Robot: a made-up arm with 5 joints.
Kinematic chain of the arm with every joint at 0, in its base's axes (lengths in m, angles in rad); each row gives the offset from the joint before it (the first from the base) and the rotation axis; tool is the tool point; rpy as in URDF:
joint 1: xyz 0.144 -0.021 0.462 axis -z
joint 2: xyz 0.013 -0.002 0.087 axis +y
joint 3: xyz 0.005 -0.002 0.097 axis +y
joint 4: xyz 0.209 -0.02 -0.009 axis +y
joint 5: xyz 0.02 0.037 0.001 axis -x
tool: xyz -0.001 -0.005 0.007 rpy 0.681 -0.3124 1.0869
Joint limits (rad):
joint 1: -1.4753..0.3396
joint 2: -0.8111..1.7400
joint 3: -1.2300..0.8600
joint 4: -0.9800..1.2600
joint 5: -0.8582..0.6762
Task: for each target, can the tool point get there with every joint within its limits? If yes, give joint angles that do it. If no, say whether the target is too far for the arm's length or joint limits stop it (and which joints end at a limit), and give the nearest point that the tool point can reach.
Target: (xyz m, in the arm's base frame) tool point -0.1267 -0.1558 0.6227
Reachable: no: joint limits stop it (at a limit: joint 2, joint 3, joint 4, joint 5) | nearest point -0.0003 -0.0928 0.8026 | short by 0.229 m
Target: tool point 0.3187 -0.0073 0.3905
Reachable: yes | joints -0.0485 0.9192 0.2293 0.4274 -0.5167
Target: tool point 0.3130 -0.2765 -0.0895
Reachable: no: too far | nearest point 0.2941 -0.0682 0.3043 | short by 0.446 m
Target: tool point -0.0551 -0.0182 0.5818
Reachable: no: joint limits stop it (at a limit: joint 2, joint 3, joint 4, joint 5) | nearest point 0.0525 -0.0197 0.4389 | short by 0.179 m
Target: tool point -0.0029 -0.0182 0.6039
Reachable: no: joint limits stop it (at a limit: joint 2, joint 3, joint 4, joint 5) | nearest point 0.0525 -0.0193 0.4389 | short by 0.174 m
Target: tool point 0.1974 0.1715 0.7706
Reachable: yes | joints -1.2641 -0.0618 -0.5090 -0.2862 -0.1246
